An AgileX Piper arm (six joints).
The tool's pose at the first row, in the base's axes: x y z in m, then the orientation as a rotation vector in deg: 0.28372 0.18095 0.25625 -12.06 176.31 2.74
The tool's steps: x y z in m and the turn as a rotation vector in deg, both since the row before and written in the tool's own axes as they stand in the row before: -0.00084 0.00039 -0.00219 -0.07 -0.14 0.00; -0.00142 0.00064 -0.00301 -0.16 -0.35 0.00; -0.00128 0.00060 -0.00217 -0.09 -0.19 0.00; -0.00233 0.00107 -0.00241 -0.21 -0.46 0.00; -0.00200 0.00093 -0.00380 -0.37 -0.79 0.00; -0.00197 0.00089 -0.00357 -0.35 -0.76 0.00
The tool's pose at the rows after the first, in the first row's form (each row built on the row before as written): 0.28438 0.18137 0.25850 -12.05 176.17 2.86; 0.28553 0.18209 0.26161 -12.03 175.83 3.14; 0.28658 0.18277 0.26388 -12.02 175.64 3.29; 0.28858 0.18404 0.26648 -11.99 175.19 3.65; 0.29015 0.18505 0.27046 -11.94 174.41 4.28; 0.29166 0.18600 0.27423 -11.89 173.66 4.87
